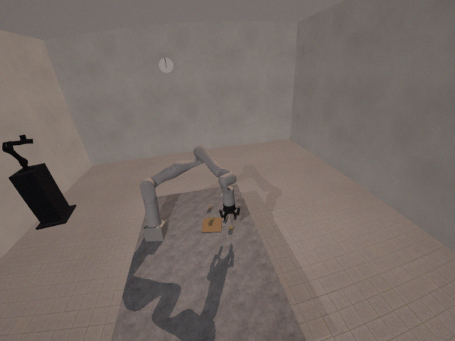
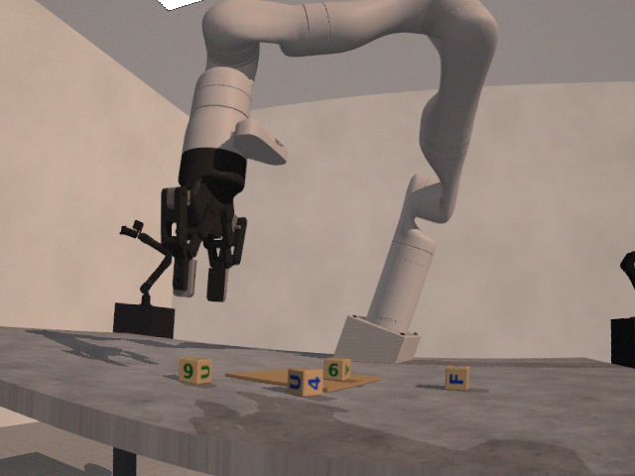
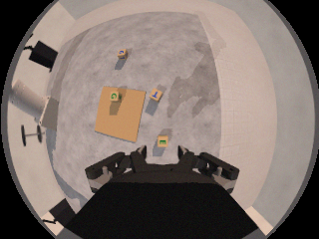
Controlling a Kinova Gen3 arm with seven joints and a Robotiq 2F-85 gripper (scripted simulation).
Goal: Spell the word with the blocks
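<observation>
Now: hand 90 mm above the E block. Round my hand: F block 80 mm behind, 270 mm to the left, 90 mm below; then mat 110 mm behind, 90 mm to the left, 100 mm below.
</observation>
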